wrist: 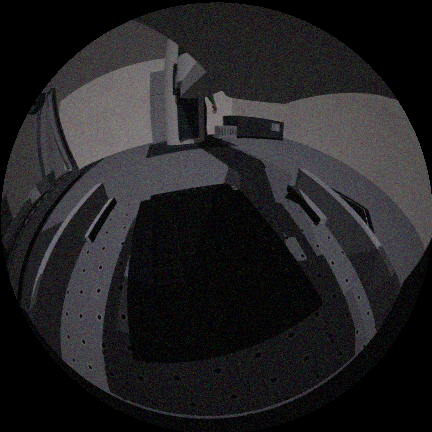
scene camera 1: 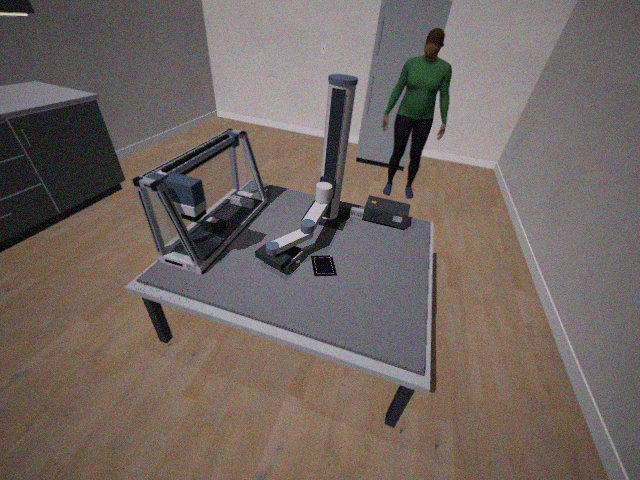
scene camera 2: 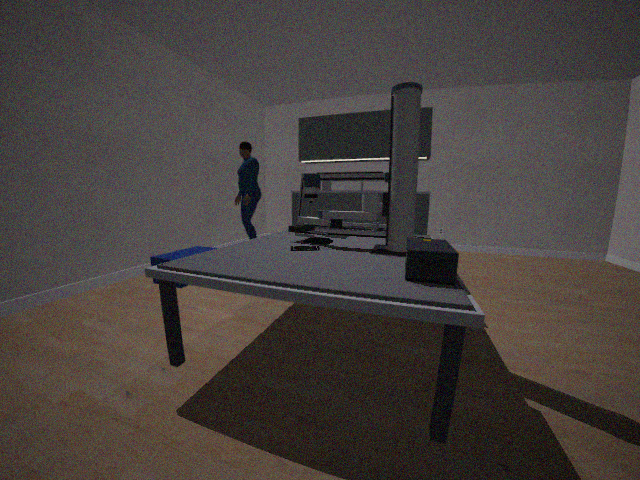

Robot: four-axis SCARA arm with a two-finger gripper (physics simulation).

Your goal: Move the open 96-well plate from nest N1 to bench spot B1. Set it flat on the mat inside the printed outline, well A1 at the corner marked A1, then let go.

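Frame: origin at the arm's base, x left, y down, z back, level; millimetres.
Seen in the pictures: gripper, fingertip midpoint: [wrist: 198,179] [scene camera 2: 321,234]; arm's base at its link origin: [wrist: 185,145] [scene camera 1: 327,215] [scene camera 2: 399,252].
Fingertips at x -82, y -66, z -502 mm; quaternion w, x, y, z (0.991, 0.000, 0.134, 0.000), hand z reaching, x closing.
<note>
Pixels of each thing's top centre, then the offset from my fingertips to it. "*": a spot on its surface instead.
- black card with a white printed outline, top centre: [wrist: 338,203] [scene camera 1: 323,265] [scene camera 2: 305,248] dy +51, dx +215, dz -25 mm
- blue-grey unit at a spot on its surface: [scene camera 1: 186,192] * dy -398, dx -414, dz -275 mm
My gripper [scene camera 1: 281,261] [wrist: 198,179] is open. In the wrist view its two fingers stand wide apart, one on each side of a black, box-like shape [wrist: 220,280], with gaps between the pads and its sides. This shape lies where the 96-well plate would be, but it is too dark to show wells or the A1 corner. In scene camera 1 the plate is hidden at the gripper's dark hand. A black card with a white printed outline [scene camera 1: 324,265] [scene camera 2: 305,248] lies on the mat beside the hand; in the wrist view part of it shows behind the right finger. Labels N1 and B1 are unreadable.
The arm's column [scene camera 1: 338,149] [scene camera 2: 405,170] stands at the back of the table. A dark box [scene camera 1: 386,212] [scene camera 2: 431,259] [wrist: 255,127] sits beside it. A gantry frame carries a blue-grey unit [scene camera 1: 186,192] at the left in scene camera 1. A person in green [scene camera 1: 426,87] stands behind the table.
</note>
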